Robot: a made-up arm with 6 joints. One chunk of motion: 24 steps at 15 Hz.
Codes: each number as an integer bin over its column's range. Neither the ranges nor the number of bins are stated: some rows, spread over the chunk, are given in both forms.
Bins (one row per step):
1: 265 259 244 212 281 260
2: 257 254 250 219 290 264
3: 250 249 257 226 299 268
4: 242 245 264 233 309 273
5: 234 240 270 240 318 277
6: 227 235 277 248 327 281
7: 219 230 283 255 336 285
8: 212 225 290 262 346 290
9: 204 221 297 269 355 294
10: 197 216 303 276 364 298
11: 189 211 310 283 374 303
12: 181 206 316 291 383 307
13: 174 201 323 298 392 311
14: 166 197 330 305 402 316
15: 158 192 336 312 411 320
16: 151 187 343 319 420 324
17: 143 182 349 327 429 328
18: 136 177 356 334 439 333
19: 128 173 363 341 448 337
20: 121 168 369 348 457 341
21: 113 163 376 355 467 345
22: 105 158 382 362 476 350
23: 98 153 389 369 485 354
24: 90 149 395 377 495 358
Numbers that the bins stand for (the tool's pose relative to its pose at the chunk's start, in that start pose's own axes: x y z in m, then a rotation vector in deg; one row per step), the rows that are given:
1: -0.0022 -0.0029 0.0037 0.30 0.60 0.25
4: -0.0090 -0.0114 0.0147 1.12 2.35 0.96
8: -0.0178 -0.0235 0.0289 2.25 4.67 1.89
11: -0.0245 -0.0320 0.0399 3.08 6.42 2.60
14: -0.0313 -0.0405 0.0508 3.94 8.17 3.32
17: -0.0380 -0.0496 0.0612 4.80 9.86 3.97
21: -0.0468 -0.0611 0.0760 5.89 12.24 4.90
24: -0.0536 -0.0696 0.0864 6.76 14.00 5.62
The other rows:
2: -0.0046 -0.0059 0.0070 0.57 1.16 0.47
3: -0.0066 -0.0089 0.0108 0.85 1.72 0.68
5: -0.0113 -0.0144 0.0179 1.39 2.91 1.18
6: -0.0134 -0.0174 0.0218 1.71 3.48 1.40
7: -0.0157 -0.0205 0.0251 1.98 4.04 1.62
9: -0.0201 -0.0259 0.0327 2.53 5.23 2.11
10: -0.0222 -0.0290 0.0360 2.80 5.79 2.33
12: -0.0269 -0.0350 0.0432 3.39 6.98 2.82
13: -0.0289 -0.0381 0.0470 3.66 7.55 3.04
15: -0.0336 -0.0435 0.0541 4.21 8.74 3.53
16: -0.0357 -0.0466 0.0579 4.49 9.30 3.75
18: -0.0401 -0.0526 0.0651 5.07 10.49 4.25
19: -0.0424 -0.0550 0.0689 5.35 11.05 4.47
20: -0.0445 -0.0581 0.0722 5.62 11.62 4.68
22: -0.0492 -0.0641 0.0793 6.17 12.81 5.18
23: -0.0512 -0.0672 0.0832 6.44 13.37 5.40

